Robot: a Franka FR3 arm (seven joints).
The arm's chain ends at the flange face. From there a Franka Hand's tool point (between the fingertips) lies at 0.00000 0.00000 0.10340 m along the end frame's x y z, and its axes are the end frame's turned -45 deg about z.
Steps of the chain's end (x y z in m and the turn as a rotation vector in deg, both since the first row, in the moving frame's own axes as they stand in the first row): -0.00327, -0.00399, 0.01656, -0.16, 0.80, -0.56; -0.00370, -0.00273, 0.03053, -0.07, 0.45, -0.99; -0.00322, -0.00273, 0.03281, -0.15, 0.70, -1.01; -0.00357, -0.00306, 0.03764, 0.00, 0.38, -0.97; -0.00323, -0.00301, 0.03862, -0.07, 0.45, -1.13
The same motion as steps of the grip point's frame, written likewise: 0.00133, -0.00391, 0.01655, -0.68, 0.45, -0.56; -0.00020, -0.00389, 0.03053, -0.37, 0.27, -0.99; 0.00036, -0.00313, 0.03280, -0.60, 0.39, -1.01; 0.00013, -0.00421, 0.03764, -0.27, 0.27, -0.97; 0.00034, -0.00375, 0.03862, -0.37, 0.27, -1.13
